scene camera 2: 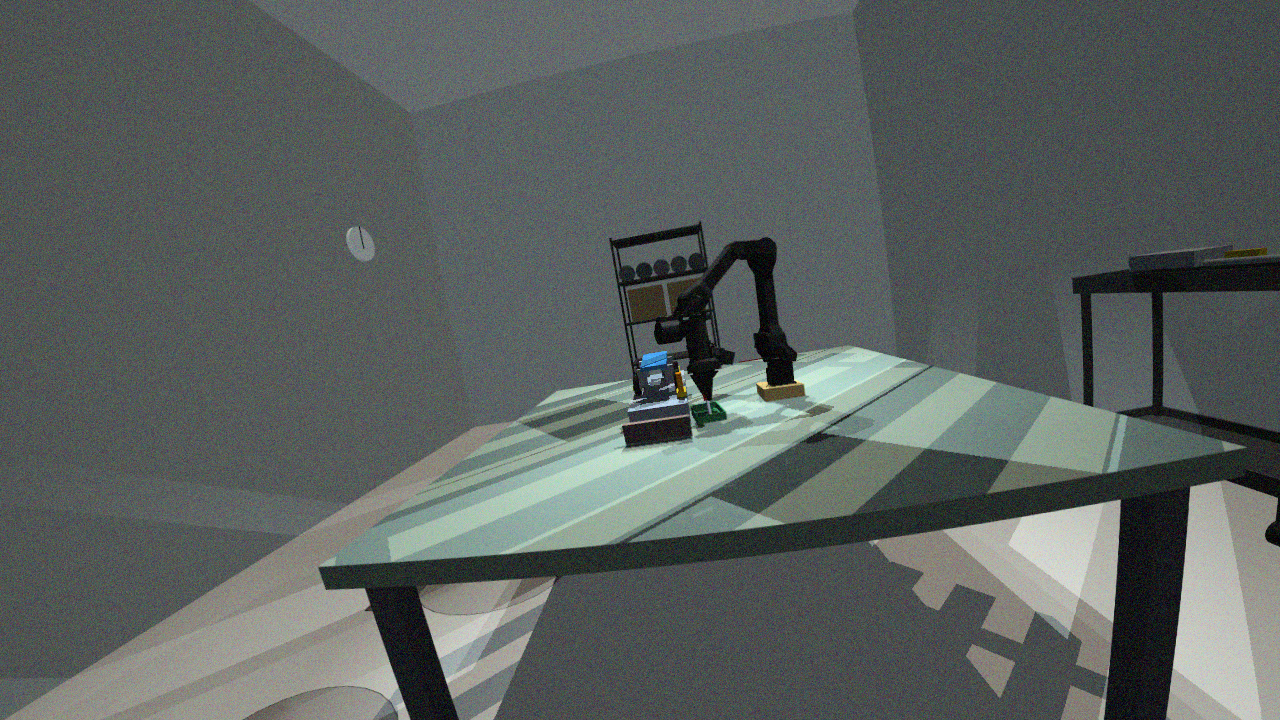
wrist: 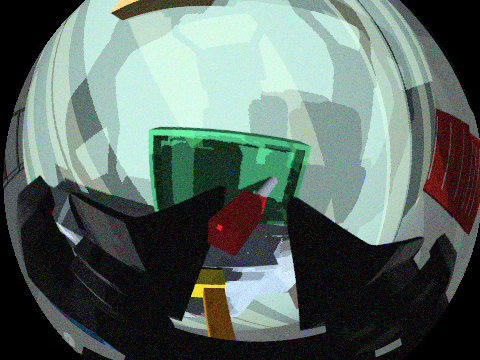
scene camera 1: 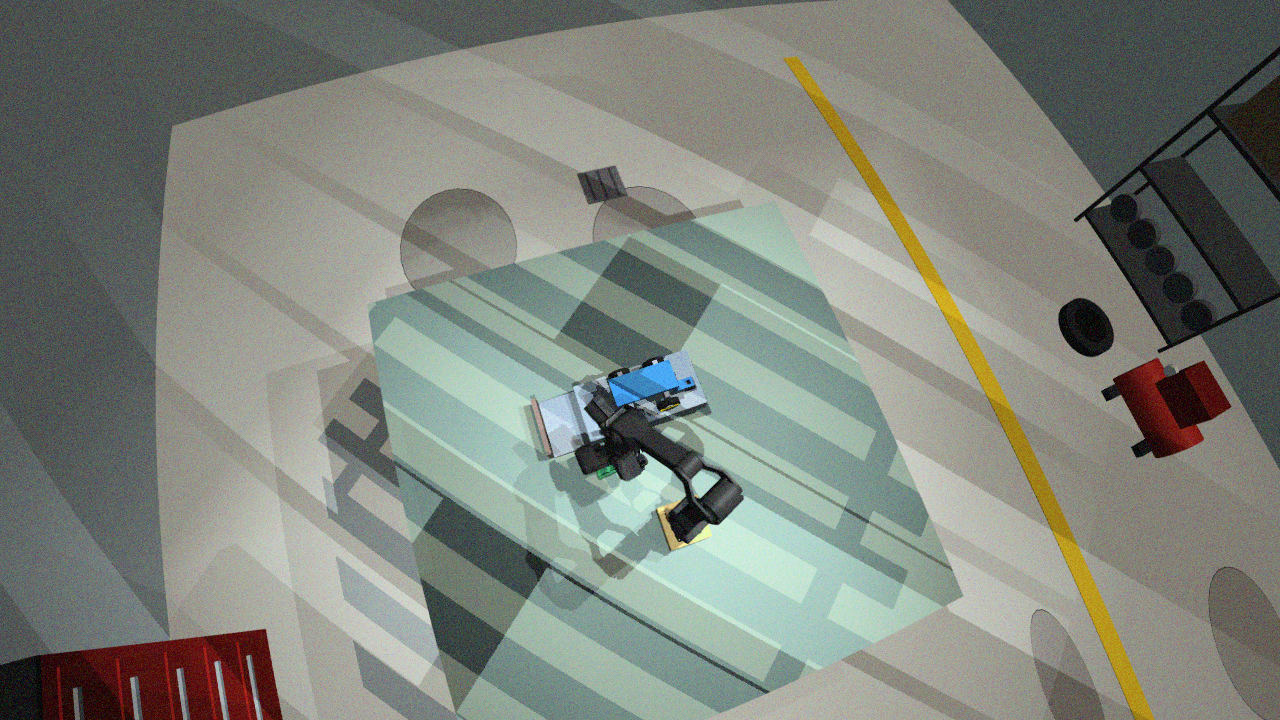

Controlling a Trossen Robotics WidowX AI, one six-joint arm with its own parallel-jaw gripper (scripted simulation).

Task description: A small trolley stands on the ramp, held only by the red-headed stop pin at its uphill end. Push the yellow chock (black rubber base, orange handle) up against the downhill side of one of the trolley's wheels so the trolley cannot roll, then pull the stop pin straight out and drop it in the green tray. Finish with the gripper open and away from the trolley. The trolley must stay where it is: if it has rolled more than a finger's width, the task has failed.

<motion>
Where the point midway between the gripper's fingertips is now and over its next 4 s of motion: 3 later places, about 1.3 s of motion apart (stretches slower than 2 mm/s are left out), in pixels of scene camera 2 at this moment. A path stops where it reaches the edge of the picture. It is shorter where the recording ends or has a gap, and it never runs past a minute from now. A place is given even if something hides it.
The gripper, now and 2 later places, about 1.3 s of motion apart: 708,400; 707,404; 702,375
</motion>
